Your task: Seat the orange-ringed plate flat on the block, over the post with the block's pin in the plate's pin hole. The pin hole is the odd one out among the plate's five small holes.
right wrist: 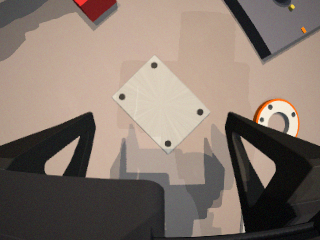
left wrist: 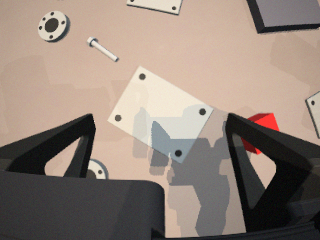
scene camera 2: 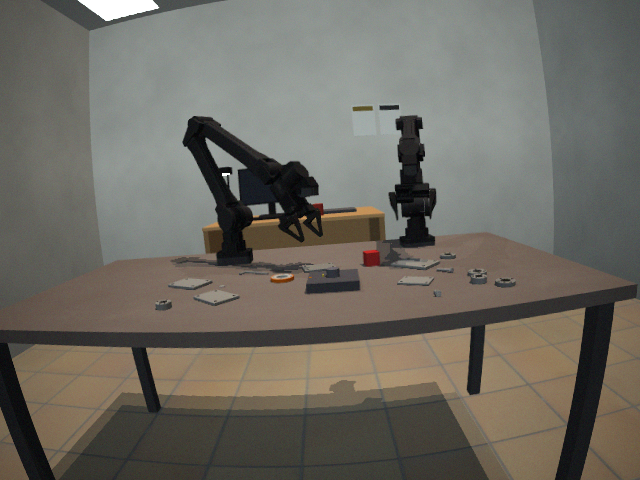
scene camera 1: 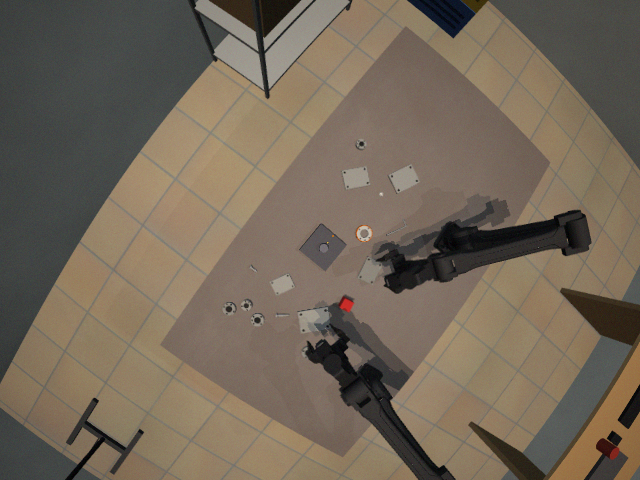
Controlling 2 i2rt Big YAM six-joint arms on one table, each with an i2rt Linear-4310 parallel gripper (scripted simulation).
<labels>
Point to a dark grey block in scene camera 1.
323, 247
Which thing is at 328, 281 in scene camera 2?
A dark grey block.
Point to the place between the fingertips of my left gripper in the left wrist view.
160, 120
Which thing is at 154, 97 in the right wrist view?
A grey square plate.
</labels>
